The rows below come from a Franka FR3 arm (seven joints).
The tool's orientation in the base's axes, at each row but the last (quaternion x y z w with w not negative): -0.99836, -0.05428, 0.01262, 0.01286; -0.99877, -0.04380, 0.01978, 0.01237; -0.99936, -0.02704, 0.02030, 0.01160; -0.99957, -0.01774, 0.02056, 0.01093
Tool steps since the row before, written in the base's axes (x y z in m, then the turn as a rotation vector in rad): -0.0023, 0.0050, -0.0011, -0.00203, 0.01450, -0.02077; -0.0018, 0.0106, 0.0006, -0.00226, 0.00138, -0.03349; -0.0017, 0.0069, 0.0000, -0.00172, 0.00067, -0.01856; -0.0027, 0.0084, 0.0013, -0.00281, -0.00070, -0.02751
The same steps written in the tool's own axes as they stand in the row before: -0.0017, -0.0052, 0.0013, 0.00005, -0.01407, 0.02116; -0.0009, -0.0107, -0.0003, -0.00084, -0.00069, 0.03358; -0.0013, -0.0070, 0.0002, -0.00094, -0.00031, 0.01863; -0.0024, -0.0085, -0.0010, -0.00171, 0.00122, 0.02758
